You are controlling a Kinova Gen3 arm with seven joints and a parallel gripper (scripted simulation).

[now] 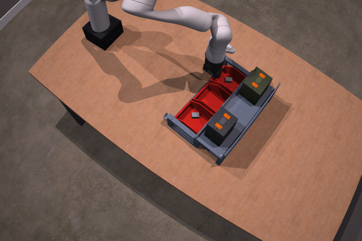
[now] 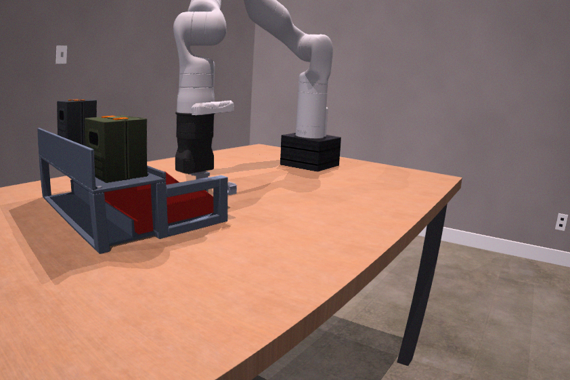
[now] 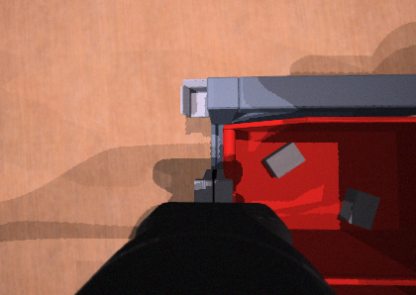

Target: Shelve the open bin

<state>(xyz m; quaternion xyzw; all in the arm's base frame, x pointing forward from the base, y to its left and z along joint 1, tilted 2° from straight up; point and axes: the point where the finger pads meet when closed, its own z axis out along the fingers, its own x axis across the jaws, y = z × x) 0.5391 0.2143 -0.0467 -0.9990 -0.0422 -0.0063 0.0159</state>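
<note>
Now: hand 1 cm short of the shelf lip, 11 cm to the left of it and 3 cm above it. From my hand the other things lie so: black box: 21 cm ahead, 22 cm to the right, 13 cm above; then green box: 19 cm ahead, 1 cm to the left, 12 cm above.
</note>
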